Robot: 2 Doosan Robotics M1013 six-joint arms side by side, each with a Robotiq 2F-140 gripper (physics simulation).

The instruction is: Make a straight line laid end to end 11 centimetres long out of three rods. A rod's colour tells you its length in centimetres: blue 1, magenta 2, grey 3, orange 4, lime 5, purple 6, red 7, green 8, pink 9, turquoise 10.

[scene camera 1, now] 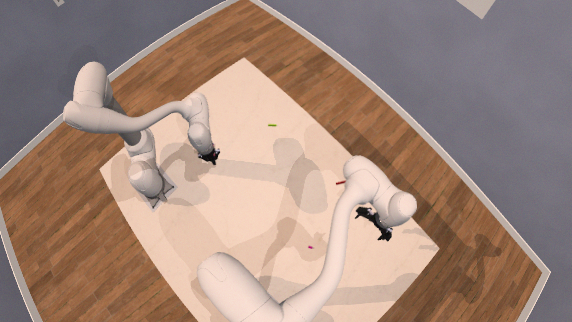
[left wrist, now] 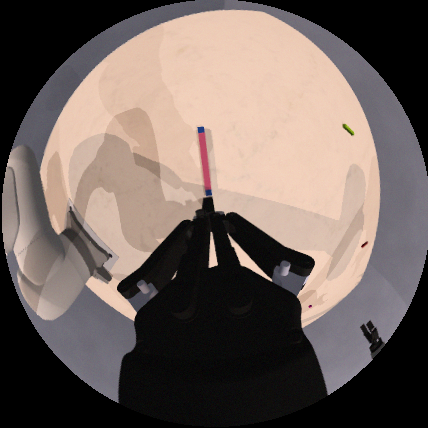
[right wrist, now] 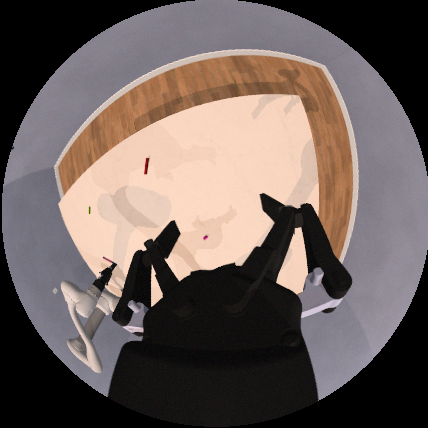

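Observation:
A pink rod lies on the table with a blue rod at its far end and another blue rod at its near end. The three appear to touch end to end in a straight line. In scene camera 1 they do not show. My left gripper is shut and empty, its tips right at the outer end of the near blue rod. My right gripper is wide open and empty, high above the table.
A lime rod, a red rod and a magenta rod lie apart on the table. The right arm partly overhangs the red rod in scene camera 1.

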